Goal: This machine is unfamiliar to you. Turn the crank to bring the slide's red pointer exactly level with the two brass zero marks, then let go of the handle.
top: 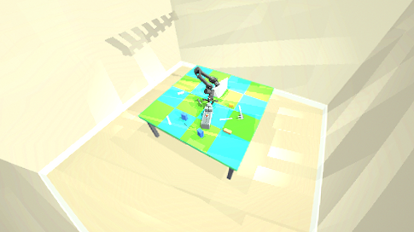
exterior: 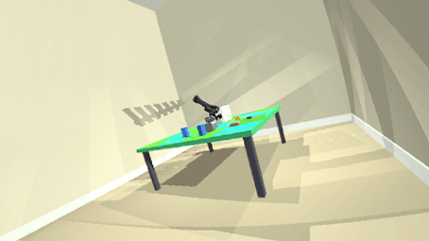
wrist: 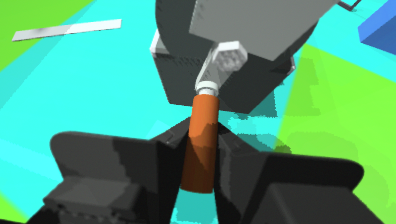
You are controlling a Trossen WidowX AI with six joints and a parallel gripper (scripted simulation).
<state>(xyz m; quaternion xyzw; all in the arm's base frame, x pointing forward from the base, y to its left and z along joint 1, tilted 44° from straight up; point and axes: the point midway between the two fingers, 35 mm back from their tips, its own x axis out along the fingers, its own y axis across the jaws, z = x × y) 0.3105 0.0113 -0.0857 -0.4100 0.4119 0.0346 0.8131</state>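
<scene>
The crank handle is 2 cm behind my gripper tip, 1 cm to the right of it and 3 cm above it. From my gripper tip the other things lie so: red pointer 17 cm ahead, 6 cm to the left, 5 cm above; then orange piece 17 cm behind, 20 cm to the left, 1 cm below; then black L-shaped key 34 cm ahead, 11 cm to the right, 2 cm below.
</scene>
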